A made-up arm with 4 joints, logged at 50 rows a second.
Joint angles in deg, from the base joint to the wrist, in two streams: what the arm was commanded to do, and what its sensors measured. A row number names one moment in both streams.
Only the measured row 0 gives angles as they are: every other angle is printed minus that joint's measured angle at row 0.
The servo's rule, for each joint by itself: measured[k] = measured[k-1] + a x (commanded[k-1-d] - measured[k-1]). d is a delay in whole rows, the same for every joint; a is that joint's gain. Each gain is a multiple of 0.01, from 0.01 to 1. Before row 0 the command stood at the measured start. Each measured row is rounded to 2 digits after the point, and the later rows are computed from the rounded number. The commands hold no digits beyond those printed.
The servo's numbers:
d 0
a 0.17 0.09 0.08 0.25
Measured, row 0: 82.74, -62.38, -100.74, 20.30
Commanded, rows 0 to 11: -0.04, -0.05, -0.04, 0.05; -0.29, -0.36, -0.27, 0.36; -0.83, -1.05, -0.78, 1.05; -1.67, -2.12, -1.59, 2.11; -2.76, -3.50, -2.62, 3.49; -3.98, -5.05, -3.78, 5.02; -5.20, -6.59, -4.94, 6.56; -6.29, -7.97, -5.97, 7.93; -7.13, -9.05, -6.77, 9.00; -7.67, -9.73, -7.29, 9.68; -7.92, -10.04, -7.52, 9.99; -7.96, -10.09, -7.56, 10.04
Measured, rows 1 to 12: -0.01, 0.00, 0.00, 0.01; -0.06, -0.03, -0.02, 0.10; -0.19, -0.12, -0.08, 0.34; -0.44, -0.30, -0.20, 0.78; -0.83, -0.59, -0.39, 1.46; -1.37, -0.99, -0.66, 2.35; -2.02, -1.49, -1.00, 3.40; -2.75, -2.07, -1.40, 4.53; -3.49, -2.70, -1.83, 5.65; -4.20, -3.33, -2.27, 6.66; -4.83, -3.93, -2.69, 7.49; -5.36, -4.48, -3.08, 8.13
